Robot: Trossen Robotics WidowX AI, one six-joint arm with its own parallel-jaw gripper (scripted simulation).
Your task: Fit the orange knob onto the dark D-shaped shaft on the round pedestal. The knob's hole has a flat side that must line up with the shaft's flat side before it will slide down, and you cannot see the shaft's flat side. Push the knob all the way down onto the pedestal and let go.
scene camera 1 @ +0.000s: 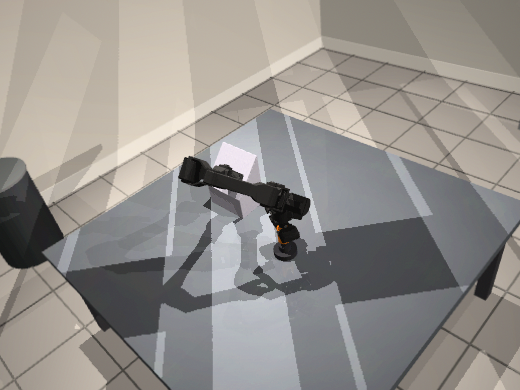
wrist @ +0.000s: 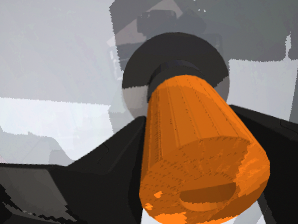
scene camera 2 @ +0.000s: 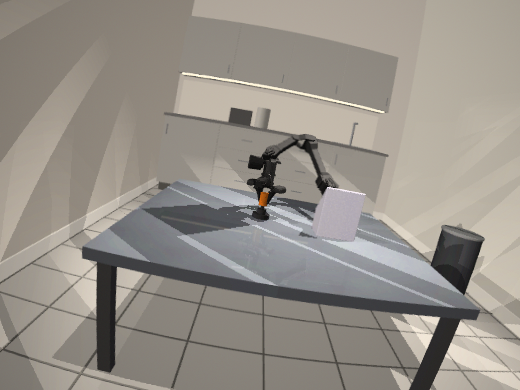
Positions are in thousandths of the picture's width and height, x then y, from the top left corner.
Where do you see a dark round pedestal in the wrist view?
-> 559, 248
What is my gripper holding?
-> An orange knob.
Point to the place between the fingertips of my gripper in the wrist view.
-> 626, 533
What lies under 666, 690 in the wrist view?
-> An orange knob.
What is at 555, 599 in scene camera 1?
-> My gripper.
